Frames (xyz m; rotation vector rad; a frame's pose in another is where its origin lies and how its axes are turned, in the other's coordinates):
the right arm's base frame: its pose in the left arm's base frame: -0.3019 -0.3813 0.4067 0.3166 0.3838 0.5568
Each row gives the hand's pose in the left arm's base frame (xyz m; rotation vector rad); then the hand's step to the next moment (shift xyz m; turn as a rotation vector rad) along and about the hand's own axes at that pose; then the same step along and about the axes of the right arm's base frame.
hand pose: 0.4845 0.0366 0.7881 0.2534 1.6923 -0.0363
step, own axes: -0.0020 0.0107 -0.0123 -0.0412 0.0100 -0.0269
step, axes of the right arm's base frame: -0.0020 0.0162 -0.0021 -0.0227 0.0332 0.0301
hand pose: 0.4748 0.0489 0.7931 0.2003 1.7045 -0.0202
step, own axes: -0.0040 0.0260 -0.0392 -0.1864 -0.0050 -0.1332
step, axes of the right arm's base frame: -0.0130 0.0444 -0.0096 -0.1433 0.1187 0.1338
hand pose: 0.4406 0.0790 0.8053 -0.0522 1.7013 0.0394
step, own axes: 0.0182 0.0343 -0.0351 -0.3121 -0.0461 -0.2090
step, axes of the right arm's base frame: -0.0089 0.0380 -0.0349 -0.2477 0.1612 0.2364
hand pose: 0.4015 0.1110 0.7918 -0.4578 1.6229 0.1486
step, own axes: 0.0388 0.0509 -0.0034 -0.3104 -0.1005 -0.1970
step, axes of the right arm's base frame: 0.0146 0.0225 -0.0582 -0.2504 0.1130 0.2642
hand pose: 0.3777 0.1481 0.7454 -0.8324 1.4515 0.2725
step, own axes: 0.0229 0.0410 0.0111 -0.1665 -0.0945 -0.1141
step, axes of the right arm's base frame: 0.0147 0.0153 -0.0433 -0.1421 0.0303 0.1690
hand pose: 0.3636 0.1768 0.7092 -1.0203 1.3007 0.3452
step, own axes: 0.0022 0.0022 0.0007 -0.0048 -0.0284 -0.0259
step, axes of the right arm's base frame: 0.0010 -0.0001 -0.0030 -0.0218 -0.0216 0.0237
